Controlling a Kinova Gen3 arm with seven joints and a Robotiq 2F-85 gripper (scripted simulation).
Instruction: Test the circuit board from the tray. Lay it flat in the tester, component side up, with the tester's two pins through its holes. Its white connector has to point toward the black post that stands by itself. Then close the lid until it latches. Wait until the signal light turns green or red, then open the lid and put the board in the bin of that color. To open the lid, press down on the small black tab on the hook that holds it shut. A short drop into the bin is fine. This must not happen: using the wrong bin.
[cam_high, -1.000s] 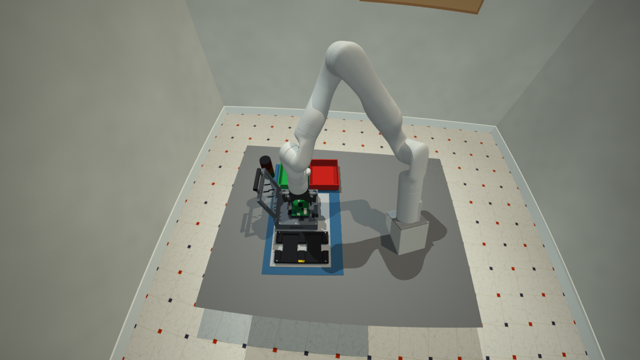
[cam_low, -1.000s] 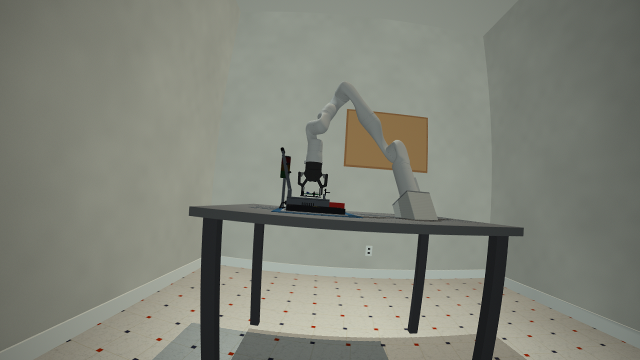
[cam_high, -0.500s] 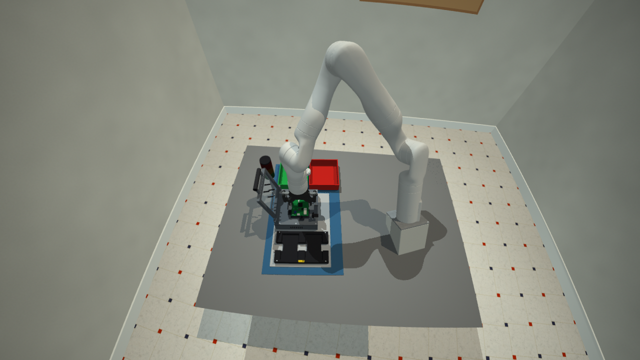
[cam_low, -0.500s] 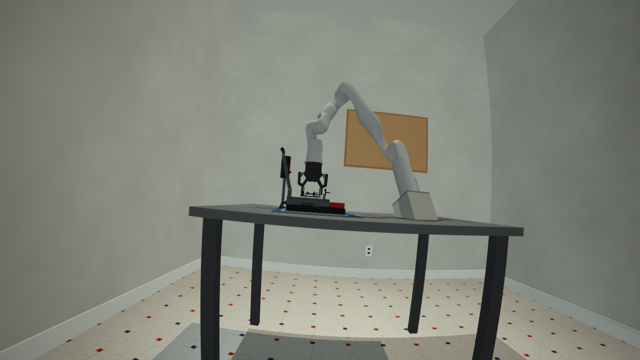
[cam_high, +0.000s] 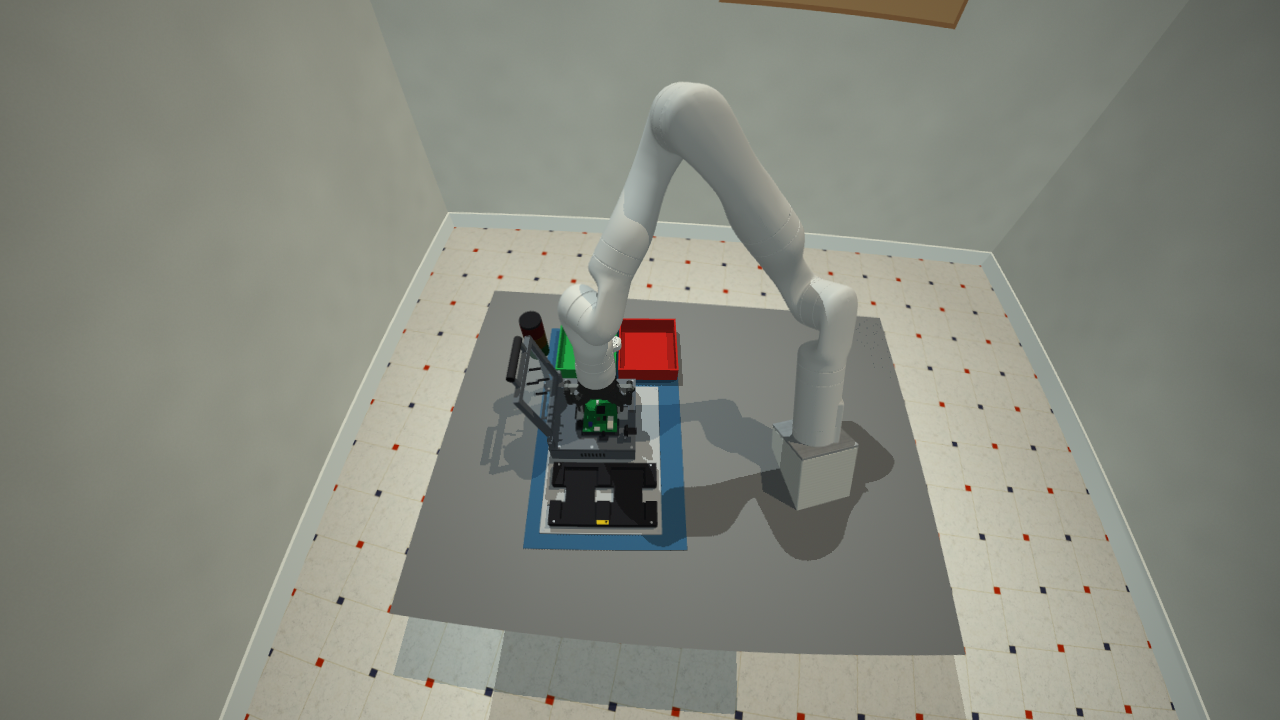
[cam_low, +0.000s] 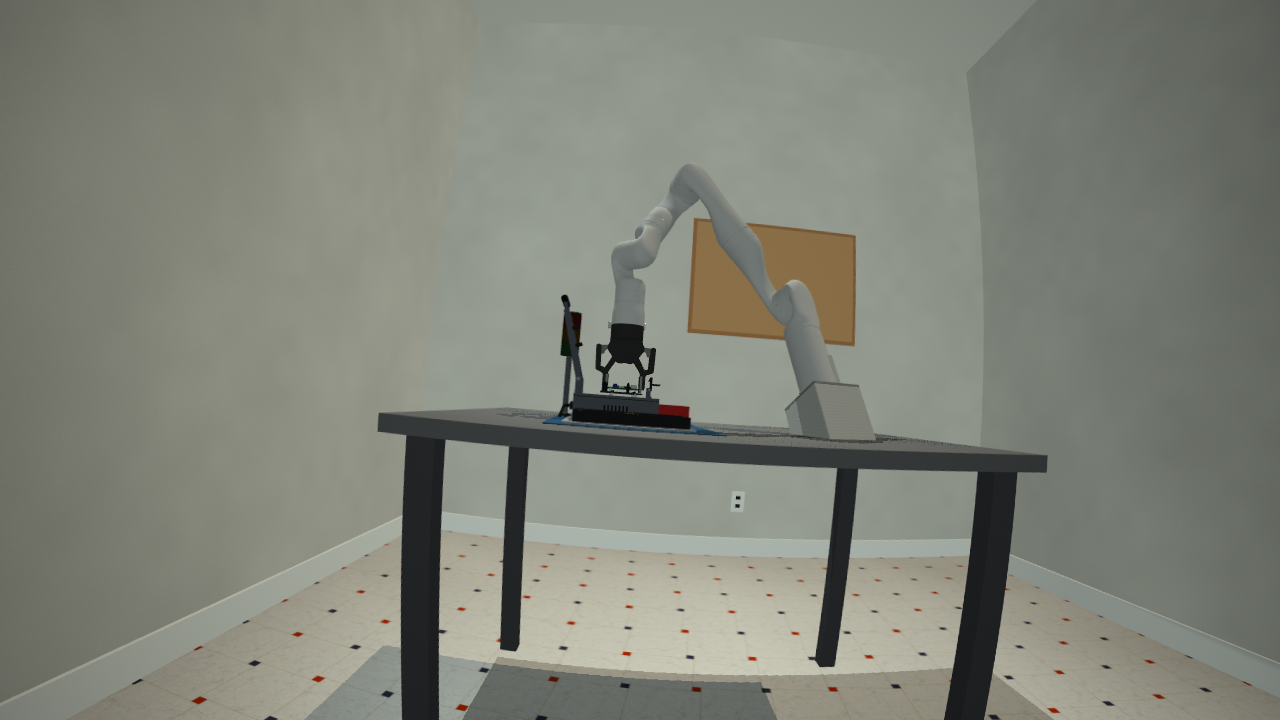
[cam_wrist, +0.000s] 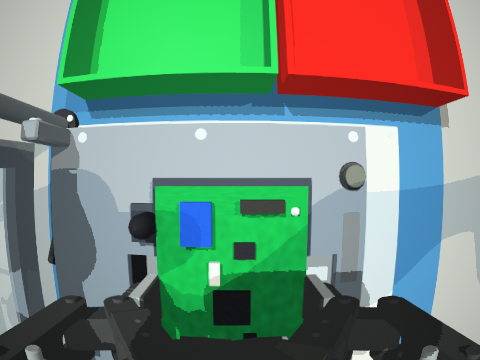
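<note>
My hand is right at the green circuit board. Round my hand: green bin: 190 mm to the right, 70 mm below, 70 mm ahead; red bin: 210 mm to the right, 80 mm behind, 70 mm below; tester lid: 120 mm ahead, 100 mm above, 20 mm to the left.
</note>
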